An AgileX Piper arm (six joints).
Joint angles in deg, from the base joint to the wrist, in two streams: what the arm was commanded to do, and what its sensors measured. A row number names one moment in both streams.
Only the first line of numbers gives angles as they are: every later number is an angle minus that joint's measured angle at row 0.
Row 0, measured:
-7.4, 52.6, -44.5, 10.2, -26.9, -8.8
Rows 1 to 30, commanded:
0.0, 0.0, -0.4, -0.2, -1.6, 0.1
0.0, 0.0, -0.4, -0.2, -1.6, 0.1
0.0, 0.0, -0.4, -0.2, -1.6, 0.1
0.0, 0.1, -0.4, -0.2, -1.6, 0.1
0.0, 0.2, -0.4, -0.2, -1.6, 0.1
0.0, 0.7, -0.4, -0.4, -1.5, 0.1
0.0, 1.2, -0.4, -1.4, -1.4, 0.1
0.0, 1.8, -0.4, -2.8, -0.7, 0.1
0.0, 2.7, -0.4, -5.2, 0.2, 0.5
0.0, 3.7, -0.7, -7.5, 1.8, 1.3
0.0, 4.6, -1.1, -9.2, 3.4, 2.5
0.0, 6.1, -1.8, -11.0, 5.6, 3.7
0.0, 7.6, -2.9, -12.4, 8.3, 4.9
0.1, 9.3, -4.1, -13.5, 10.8, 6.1
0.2, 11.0, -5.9, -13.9, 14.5, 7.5
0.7, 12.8, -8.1, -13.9, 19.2, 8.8
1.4, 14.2, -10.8, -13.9, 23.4, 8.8
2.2, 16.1, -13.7, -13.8, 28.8, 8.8
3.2, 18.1, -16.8, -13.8, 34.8, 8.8
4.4, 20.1, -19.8, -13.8, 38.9, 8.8
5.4, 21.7, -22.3, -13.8, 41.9, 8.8
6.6, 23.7, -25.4, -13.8, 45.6, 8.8
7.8, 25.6, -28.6, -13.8, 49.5, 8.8
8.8, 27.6, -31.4, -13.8, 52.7, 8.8
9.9, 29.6, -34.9, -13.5, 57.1, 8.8
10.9, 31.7, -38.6, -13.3, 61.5, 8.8
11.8, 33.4, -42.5, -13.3, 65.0, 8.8
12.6, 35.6, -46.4, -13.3, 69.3, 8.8
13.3, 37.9, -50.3, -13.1, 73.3, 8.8
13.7, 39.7, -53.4, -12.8, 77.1, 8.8
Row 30, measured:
11.5, 33.0, -41.6, -13.2, 62.8, 8.8
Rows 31 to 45, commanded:
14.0, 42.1, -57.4, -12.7, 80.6, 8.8
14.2, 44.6, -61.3, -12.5, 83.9, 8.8
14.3, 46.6, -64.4, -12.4, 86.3, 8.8
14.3, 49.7, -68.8, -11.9, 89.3, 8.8
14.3, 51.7, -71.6, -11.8, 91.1, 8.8
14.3, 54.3, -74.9, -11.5, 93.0, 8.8
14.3, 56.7, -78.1, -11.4, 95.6, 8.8
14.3, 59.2, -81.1, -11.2, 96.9, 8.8
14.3, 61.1, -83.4, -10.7, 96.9, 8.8
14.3, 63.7, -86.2, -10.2, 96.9, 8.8
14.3, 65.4, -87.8, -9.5, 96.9, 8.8
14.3, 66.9, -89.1, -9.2, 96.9, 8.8
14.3, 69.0, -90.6, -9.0, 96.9, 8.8
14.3, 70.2, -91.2, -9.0, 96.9, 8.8
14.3, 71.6, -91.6, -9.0, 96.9, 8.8
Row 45, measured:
14.2, 66.7, -88.1, -9.6, 96.1, 8.8
